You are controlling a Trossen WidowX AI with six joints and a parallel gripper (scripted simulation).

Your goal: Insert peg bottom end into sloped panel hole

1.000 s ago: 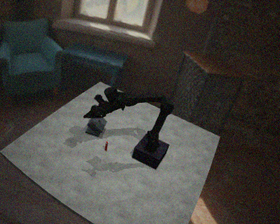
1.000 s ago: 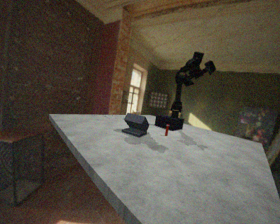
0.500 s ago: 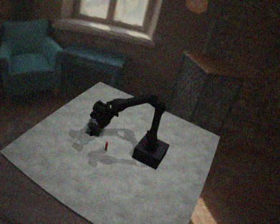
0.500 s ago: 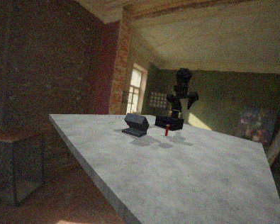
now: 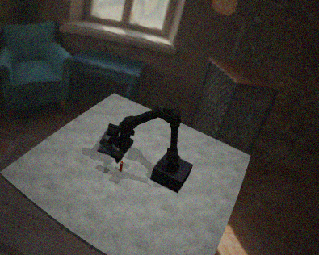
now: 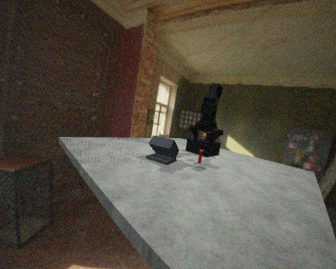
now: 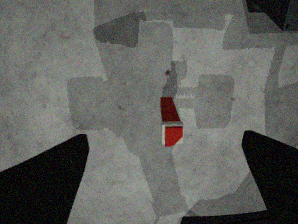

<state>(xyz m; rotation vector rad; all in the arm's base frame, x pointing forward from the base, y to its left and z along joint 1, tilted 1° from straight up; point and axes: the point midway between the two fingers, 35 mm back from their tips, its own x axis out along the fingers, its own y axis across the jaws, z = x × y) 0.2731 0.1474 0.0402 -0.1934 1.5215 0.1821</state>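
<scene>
My gripper tip is 50 mm above the red peg, 10 mm to the left of it and 10 mm past it. From my gripper tip the other things lie so: sloped panel: 170 mm ahead, 120 mm to the right, 40 mm below.
</scene>
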